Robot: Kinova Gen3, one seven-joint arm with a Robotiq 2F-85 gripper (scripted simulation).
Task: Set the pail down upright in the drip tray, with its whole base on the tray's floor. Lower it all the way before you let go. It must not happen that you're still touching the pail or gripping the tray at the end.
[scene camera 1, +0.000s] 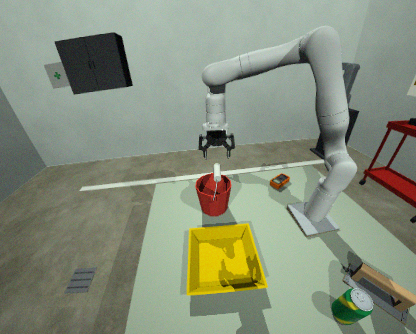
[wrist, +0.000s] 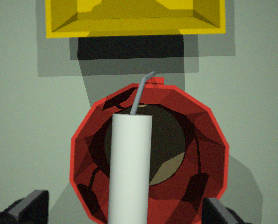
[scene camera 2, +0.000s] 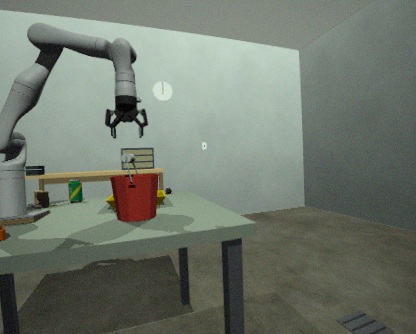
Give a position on a yellow drip tray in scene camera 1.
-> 221,259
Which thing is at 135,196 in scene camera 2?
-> A red pail.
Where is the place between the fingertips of the gripper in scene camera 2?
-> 127,138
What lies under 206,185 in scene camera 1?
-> A red pail.
